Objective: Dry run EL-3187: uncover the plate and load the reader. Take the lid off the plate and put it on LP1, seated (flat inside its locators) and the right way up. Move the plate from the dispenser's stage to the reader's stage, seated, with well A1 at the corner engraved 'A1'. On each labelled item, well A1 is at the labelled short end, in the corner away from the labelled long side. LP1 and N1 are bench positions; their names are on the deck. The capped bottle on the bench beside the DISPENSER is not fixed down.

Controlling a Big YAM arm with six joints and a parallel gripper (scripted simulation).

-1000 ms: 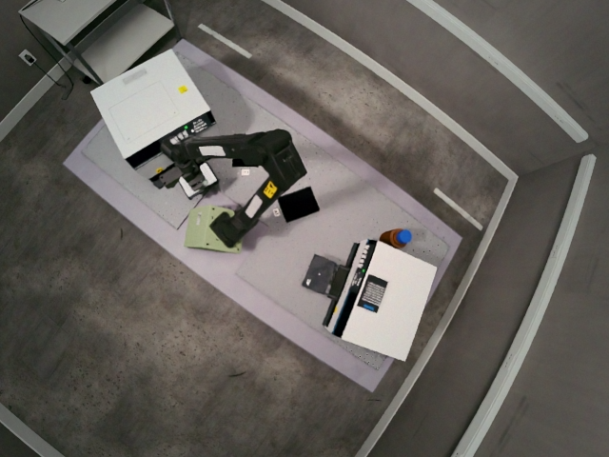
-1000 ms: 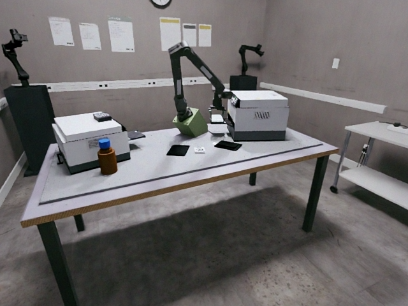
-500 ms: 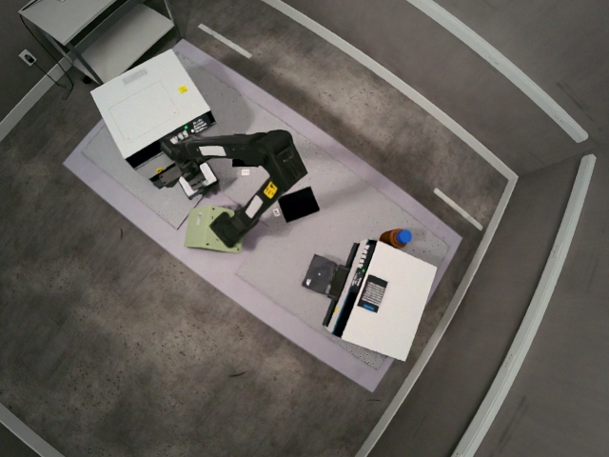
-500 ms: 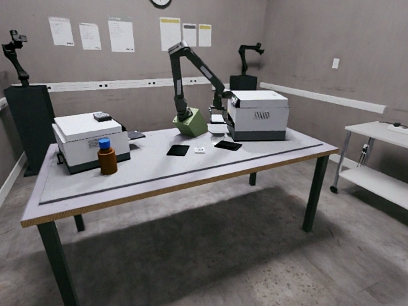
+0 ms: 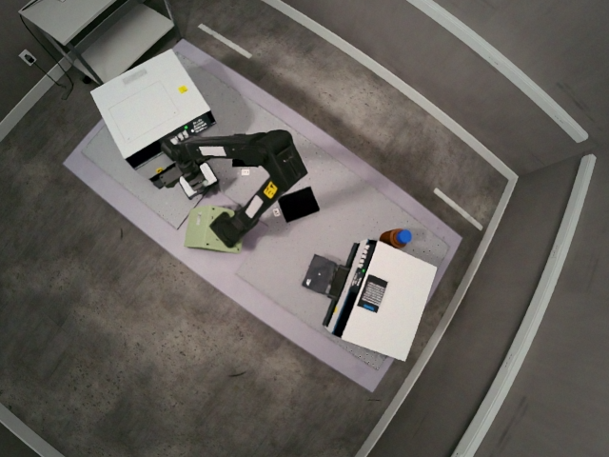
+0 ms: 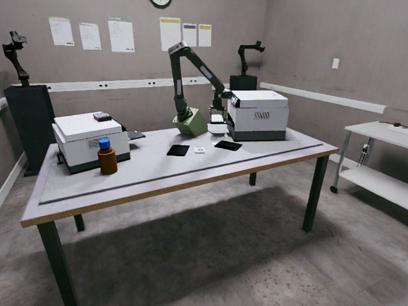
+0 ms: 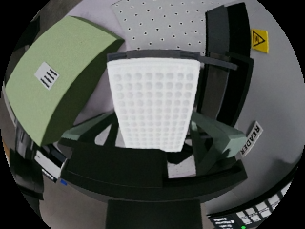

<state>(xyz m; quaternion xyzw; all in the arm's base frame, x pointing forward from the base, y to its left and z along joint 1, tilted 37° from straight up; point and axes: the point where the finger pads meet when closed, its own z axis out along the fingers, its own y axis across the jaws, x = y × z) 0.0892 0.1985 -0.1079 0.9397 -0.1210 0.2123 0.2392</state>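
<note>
My gripper is now right at the white well plate. The rest, counted from my hand: black pad: 20 cm ahead, 37 cm to the right, 13 cm below; then white label: 17 cm ahead, 10 cm to the right, 13 cm below; then brown capped bottle: 33 cm ahead, 81 cm to the right, 2 cm below.
</note>
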